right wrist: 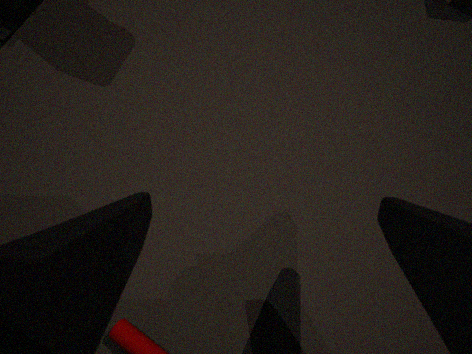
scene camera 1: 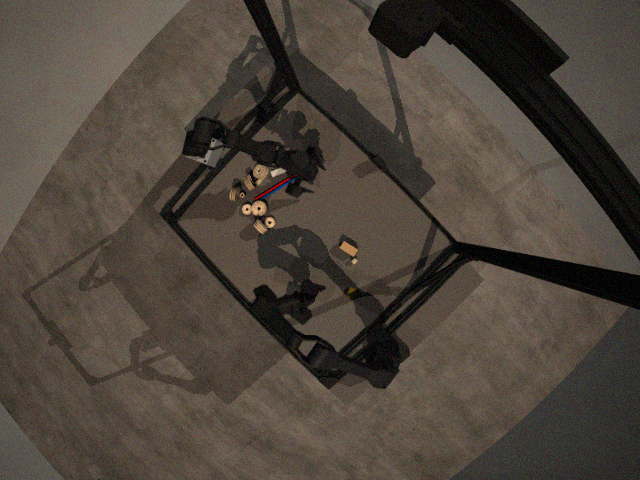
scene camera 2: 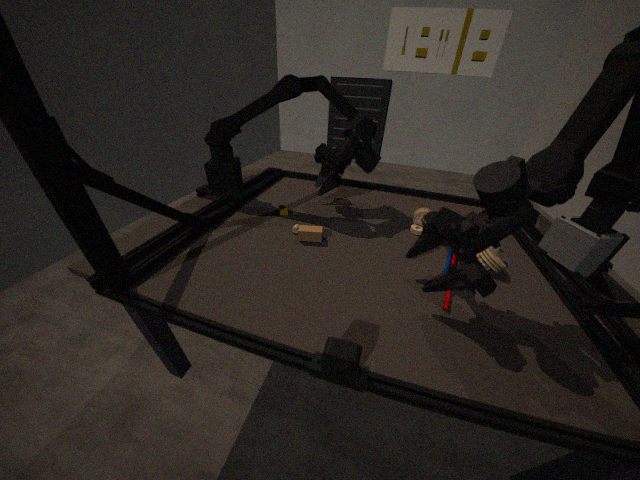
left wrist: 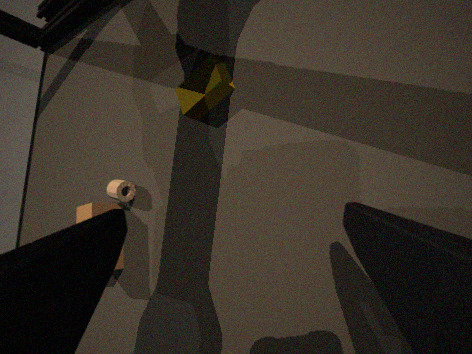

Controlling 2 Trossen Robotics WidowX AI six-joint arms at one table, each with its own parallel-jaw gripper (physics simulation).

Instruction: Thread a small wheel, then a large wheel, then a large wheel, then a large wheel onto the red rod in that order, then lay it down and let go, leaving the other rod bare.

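Places are measured from the left arm's base along level axes (x ahead, y left, z up), in centimetres.
Where they show: left gripper, fingertip midpoint: (scene camera 1: 319, 293) (scene camera 2: 317, 191) (left wrist: 236, 216); right gripper, fingertip midpoint: (right wrist: 265, 205) (scene camera 1: 319, 181) (scene camera 2: 414, 272); left arm's base at its link origin: (scene camera 1: 384, 367) (scene camera 2: 222, 160); right arm's base at its link origin: (scene camera 2: 592, 226).
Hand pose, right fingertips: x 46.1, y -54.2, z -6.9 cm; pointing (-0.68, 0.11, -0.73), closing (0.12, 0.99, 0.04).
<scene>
Each offset is from my right fingertips to the top centre of the thing.
The red rod @[dy +3.8, dx +12.6, dz -3.0 cm] (scene camera 1: 271, 189) (scene camera 2: 447, 301) (right wrist: 136, 338) lies on the table beside the blue rod @[dy +6.0, dx +13.0, dz -3.0 cm] (scene camera 1: 282, 186) (scene camera 2: 448, 261), with no wheel visible on either. Pale wooden wheels lie near the rods' lower-left end in scene camera 1, among them a large wheel @[dy +16.9, dx +18.1, dz -1.8 cm] (scene camera 1: 258, 208) touching or nearly touching a small wheel @[dy +18.8, dx +22.7, dz -2.6 cm] (scene camera 1: 247, 209), another small wheel @[dy +20.6, dx +12.6, dz -2.6 cm] (scene camera 1: 269, 222), and a large wheel @[dy +3.7, dx +22.5, dz +0.8 cm] (scene camera 1: 260, 172) farther up. My right gripper (scene camera 1: 317, 179) (scene camera 2: 413, 268) (right wrist: 265, 205) is open and empty above the rods' upper-right end, partly hiding them. My left gripper (scene camera 1: 316, 300) (left wrist: 236, 216) is open and empty, away from the wheels.
A white block @[dy +1.4, dx +16.1, dz -2.7 cm] (scene camera 1: 278, 172) lies beside the rods, close to the right arm. A tan block @[dy +19.1, dx -18.3, dz -0.9 cm] (scene camera 1: 348, 248) (scene camera 2: 310, 233) and a small pale cylinder @[dy +22.6, dx -21.7, dz -2.1 cm] (scene camera 1: 354, 260) (left wrist: 121, 190) lie apart, with a yellow piece @[dy +34.4, dx -25.2, dz -2.4 cm] (scene camera 1: 352, 292) (scene camera 2: 283, 210) (left wrist: 205, 95) nearby. A black frame borders the table.
</scene>
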